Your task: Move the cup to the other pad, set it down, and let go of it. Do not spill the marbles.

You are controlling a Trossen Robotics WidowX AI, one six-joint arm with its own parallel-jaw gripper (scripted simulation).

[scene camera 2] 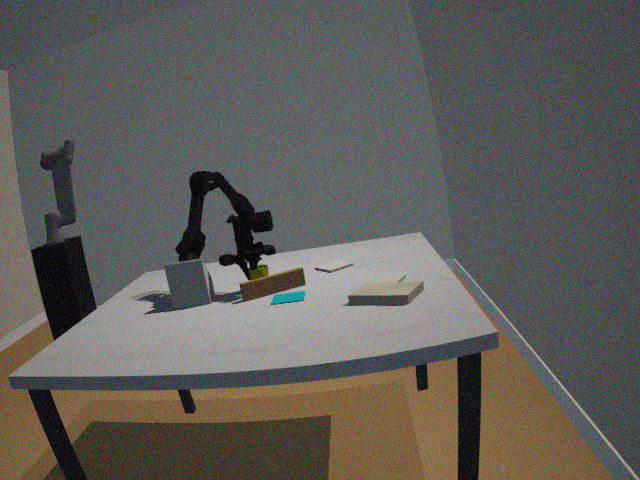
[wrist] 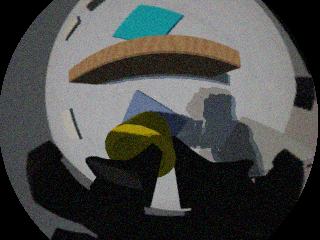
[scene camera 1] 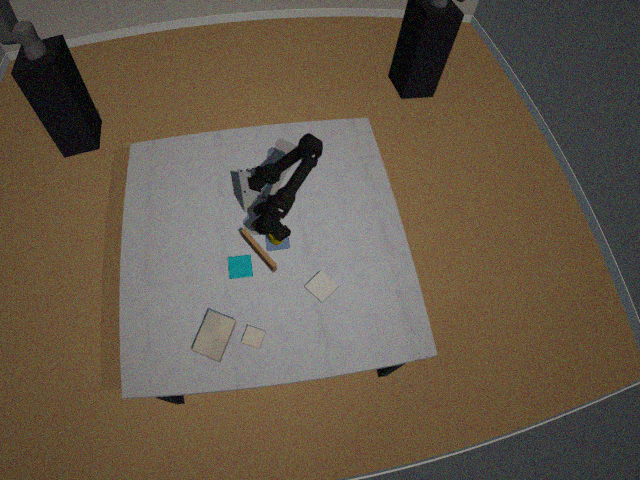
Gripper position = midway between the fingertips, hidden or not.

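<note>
My gripper (scene camera 2: 251, 280), also (wrist: 167, 138). Wooden bar (scene camera 2: 253, 289), also (wrist: 149, 55). Thick pale slab (scene camera 2: 373, 293), also (scene camera 1: 214, 335). Blue pad (wrist: 139, 103). Teal pad (wrist: 134, 26).
</note>
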